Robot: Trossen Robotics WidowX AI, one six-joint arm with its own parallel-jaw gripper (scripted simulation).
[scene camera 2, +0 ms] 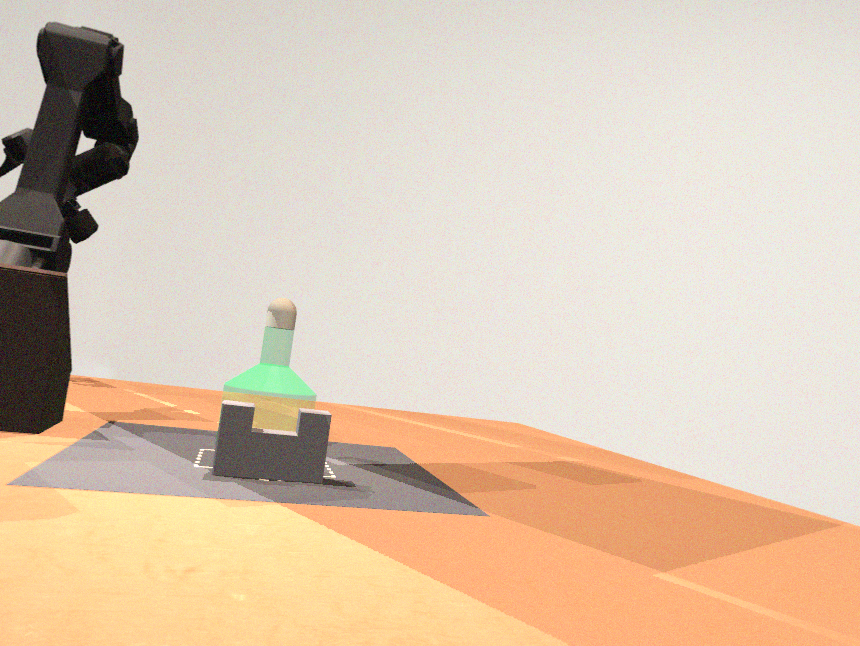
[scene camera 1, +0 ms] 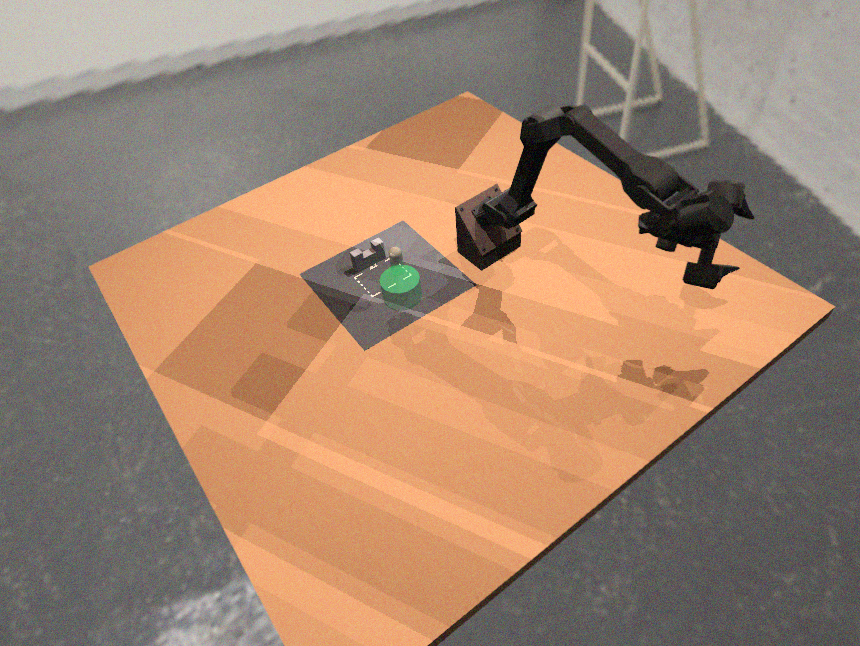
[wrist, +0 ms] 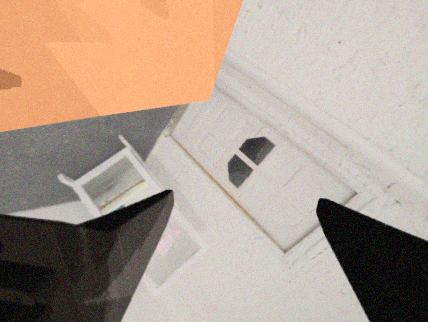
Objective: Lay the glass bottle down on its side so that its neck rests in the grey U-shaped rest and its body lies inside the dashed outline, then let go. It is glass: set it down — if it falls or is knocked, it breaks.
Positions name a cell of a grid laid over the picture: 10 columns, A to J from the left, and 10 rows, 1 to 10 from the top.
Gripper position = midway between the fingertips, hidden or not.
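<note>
Gripper (scene camera 1: I4) open and holding nothing; the wrist view shows the gripper too (wrist: F7). A grey mat (scene camera 2: B8) is present, with the mat visible in scene camera 1 as well (scene camera 1: E5).
</note>
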